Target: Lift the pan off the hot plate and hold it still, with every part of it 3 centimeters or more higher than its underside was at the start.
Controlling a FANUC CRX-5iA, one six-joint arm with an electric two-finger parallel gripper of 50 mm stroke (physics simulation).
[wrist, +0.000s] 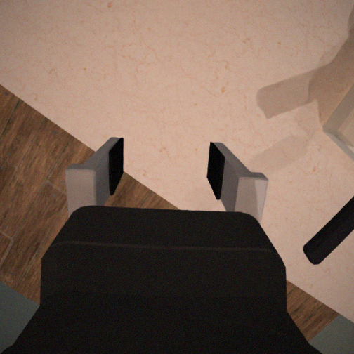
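My gripper [165, 157] is open, with nothing between its two dark-padded fingers, and it hangs over the table near its edge. A black bar [330, 232], which looks like the pan's handle, reaches in from the right edge of the view, to the right of my gripper and apart from it. The rest of the pan is out of view. A pale box-like body [345, 125] is cut off at the right edge; I cannot tell whether it is the hot plate.
The pale speckled table top [165, 60] ends at a diagonal edge running from the left down to the lower right. Brown wood floor [30, 150] lies beyond it. Shadows fall on the table at the right.
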